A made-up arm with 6 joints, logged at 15 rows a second.
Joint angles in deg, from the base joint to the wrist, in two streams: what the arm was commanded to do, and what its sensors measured. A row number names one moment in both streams.
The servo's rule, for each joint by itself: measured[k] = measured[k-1] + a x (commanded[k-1-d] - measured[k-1]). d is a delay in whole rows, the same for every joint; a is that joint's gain. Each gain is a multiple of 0.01, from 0.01 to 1. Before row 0 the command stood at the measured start. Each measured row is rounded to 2 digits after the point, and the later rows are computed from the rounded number. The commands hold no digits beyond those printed.
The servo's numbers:
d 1
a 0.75 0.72 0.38 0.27 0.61 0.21
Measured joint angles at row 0:
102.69, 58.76, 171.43, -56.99, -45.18, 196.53
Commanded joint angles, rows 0 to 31:
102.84, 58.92, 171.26, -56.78, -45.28, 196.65
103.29, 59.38, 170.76, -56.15, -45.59, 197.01
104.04, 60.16, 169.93, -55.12, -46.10, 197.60
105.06, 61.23, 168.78, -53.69, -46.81, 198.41
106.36, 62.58, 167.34, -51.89, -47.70, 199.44
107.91, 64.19, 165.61, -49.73, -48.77, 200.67
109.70, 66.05, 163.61, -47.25, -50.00, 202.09
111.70, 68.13, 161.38, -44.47, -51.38, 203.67
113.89, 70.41, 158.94, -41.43, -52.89, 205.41
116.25, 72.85, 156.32, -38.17, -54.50, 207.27
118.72, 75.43, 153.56, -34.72, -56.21, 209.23
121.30, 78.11, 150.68, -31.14, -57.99, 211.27
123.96, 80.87, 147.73, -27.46, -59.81, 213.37
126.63, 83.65, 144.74, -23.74, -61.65, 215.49
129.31, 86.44, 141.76, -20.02, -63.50, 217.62
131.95, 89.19, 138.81, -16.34, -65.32, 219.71
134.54, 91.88, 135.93, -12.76, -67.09, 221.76
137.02, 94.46, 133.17, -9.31, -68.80, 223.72
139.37, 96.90, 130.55, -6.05, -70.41, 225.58
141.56, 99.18, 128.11, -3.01, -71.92, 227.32
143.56, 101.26, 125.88, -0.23, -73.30, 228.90
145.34, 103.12, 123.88, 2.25, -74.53, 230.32
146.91, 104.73, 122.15, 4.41, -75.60, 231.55
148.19, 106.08, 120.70, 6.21, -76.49, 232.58
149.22, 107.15, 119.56, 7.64, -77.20, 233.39
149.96, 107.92, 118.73, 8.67, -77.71, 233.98
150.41, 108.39, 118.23, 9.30, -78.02, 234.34
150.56, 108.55, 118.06, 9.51, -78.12, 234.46
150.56, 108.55, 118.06, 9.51, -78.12, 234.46
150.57, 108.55, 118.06, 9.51, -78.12, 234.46
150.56, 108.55, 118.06, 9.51, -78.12, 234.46
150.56, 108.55, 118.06, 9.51, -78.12, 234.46
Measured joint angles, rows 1 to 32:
102.69, 58.76, 171.43, -56.99, -45.18, 196.53
102.80, 58.88, 171.37, -56.93, -45.24, 196.56
103.17, 59.24, 171.14, -56.72, -45.45, 196.65
103.82, 59.90, 170.68, -56.29, -45.85, 196.85
104.75, 60.86, 169.96, -55.59, -46.44, 197.18
105.96, 62.10, 168.96, -54.59, -47.21, 197.65
107.42, 63.60, 167.69, -53.28, -48.16, 198.28
109.13, 65.36, 166.14, -51.65, -49.28, 199.08
111.06, 67.35, 164.33, -49.71, -50.56, 200.04
113.18, 69.55, 162.28, -47.47, -51.98, 201.17
115.48, 71.93, 160.02, -44.96, -53.52, 202.45
117.91, 74.45, 157.57, -42.20, -55.16, 203.87
120.45, 77.09, 154.95, -39.21, -56.89, 205.42
123.08, 79.81, 152.21, -36.04, -58.67, 207.09
125.74, 82.57, 149.37, -32.72, -60.49, 208.85
128.42, 85.36, 146.48, -29.29, -62.33, 210.69
131.07, 88.12, 143.57, -25.79, -64.15, 212.58
133.67, 90.83, 140.67, -22.27, -65.94, 214.51
136.18, 93.44, 137.82, -18.77, -67.68, 216.44
138.57, 95.93, 135.06, -15.34, -69.35, 218.36
140.81, 98.27, 132.42, -12.01, -70.92, 220.24
142.87, 100.42, 129.93, -8.83, -72.37, 222.06
144.72, 102.36, 127.63, -5.84, -73.69, 223.79
146.36, 104.07, 125.55, -3.07, -74.86, 225.42
147.73, 105.52, 123.71, -0.56, -75.85, 226.92
148.85, 106.69, 122.13, 1.65, -76.67, 228.28
149.68, 107.58, 120.84, 3.55, -77.30, 229.48
150.23, 108.16, 119.85, 5.10, -77.74, 230.50
150.48, 108.44, 119.17, 6.29, -77.97, 231.33
150.54, 108.52, 118.75, 7.16, -78.06, 231.99
150.56, 108.54, 118.49, 7.79, -78.10, 232.51
150.56, 108.55, 118.33, 8.25, -78.11, 232.92

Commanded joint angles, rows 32 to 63:
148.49, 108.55, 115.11, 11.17, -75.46, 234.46
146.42, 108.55, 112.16, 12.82, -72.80, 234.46
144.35, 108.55, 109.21, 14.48, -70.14, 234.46
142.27, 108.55, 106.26, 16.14, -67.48, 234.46
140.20, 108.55, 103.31, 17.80, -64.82, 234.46
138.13, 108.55, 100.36, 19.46, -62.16, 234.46
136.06, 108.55, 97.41, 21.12, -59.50, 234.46
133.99, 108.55, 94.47, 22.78, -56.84, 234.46
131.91, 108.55, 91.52, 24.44, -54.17, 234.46
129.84, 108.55, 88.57, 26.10, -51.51, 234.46
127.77, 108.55, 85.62, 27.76, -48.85, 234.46
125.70, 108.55, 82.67, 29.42, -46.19, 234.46
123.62, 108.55, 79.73, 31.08, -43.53, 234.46
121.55, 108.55, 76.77, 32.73, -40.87, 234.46
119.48, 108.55, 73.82, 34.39, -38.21, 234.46
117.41, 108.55, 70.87, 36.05, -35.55, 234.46
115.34, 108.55, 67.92, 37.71, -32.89, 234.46
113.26, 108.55, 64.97, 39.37, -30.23, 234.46
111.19, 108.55, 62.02, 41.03, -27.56, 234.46
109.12, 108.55, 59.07, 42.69, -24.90, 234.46
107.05, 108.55, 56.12, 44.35, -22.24, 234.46
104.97, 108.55, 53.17, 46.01, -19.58, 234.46
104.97, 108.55, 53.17, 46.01, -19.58, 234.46
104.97, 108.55, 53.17, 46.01, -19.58, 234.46
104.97, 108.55, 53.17, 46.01, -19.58, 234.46
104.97, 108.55, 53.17, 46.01, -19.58, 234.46
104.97, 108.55, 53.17, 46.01, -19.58, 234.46
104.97, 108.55, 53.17, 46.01, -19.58, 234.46
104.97, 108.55, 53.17, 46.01, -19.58, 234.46
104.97, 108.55, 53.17, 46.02, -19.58, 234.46
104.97, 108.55, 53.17, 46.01, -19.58, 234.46
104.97, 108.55, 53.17, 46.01, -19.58, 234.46
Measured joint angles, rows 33 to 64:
150.56, 108.55, 118.23, 8.59, -78.12, 233.24
149.01, 108.55, 117.04, 9.29, -76.50, 233.50
147.07, 108.55, 115.19, 10.24, -74.24, 233.70
145.03, 108.55, 112.92, 11.38, -71.74, 233.86
142.96, 108.55, 110.39, 12.67, -69.14, 233.99
140.89, 108.55, 107.70, 14.06, -66.50, 234.09
138.82, 108.55, 104.91, 15.52, -63.85, 234.17
136.75, 108.55, 102.06, 17.03, -61.20, 234.23
134.68, 108.55, 99.18, 18.58, -58.54, 234.28
132.60, 108.55, 96.27, 20.16, -55.87, 234.32
130.53, 108.55, 93.34, 21.76, -53.21, 234.35
128.46, 108.55, 90.41, 23.38, -50.55, 234.37
126.39, 108.55, 87.47, 25.01, -47.89, 234.39
124.31, 108.55, 84.53, 26.65, -45.23, 234.40
122.24, 108.55, 81.58, 28.29, -42.57, 234.41
120.17, 108.55, 78.63, 29.94, -39.91, 234.42
118.10, 108.55, 75.68, 31.59, -37.25, 234.43
116.03, 108.55, 72.73, 33.24, -34.59, 234.44
113.95, 108.55, 69.78, 34.90, -31.93, 234.44
111.88, 108.55, 66.83, 36.56, -29.26, 234.44
109.81, 108.55, 63.88, 38.22, -26.60, 234.44
107.74, 108.55, 60.93, 39.88, -23.94, 234.44
105.66, 108.55, 57.98, 41.54, -21.28, 234.44
105.14, 108.55, 56.15, 42.75, -20.24, 234.44
105.01, 108.55, 55.02, 43.63, -19.84, 234.44
104.98, 108.55, 54.32, 44.27, -19.68, 234.44
104.97, 108.55, 53.88, 44.74, -19.62, 234.44
104.97, 108.55, 53.61, 45.08, -19.60, 234.44
104.97, 108.55, 53.44, 45.33, -19.59, 234.44
104.97, 108.55, 53.34, 45.51, -19.58, 234.44
104.97, 108.55, 53.28, 45.65, -19.58, 234.44
104.97, 108.55, 53.24, 45.75, -19.58, 234.44

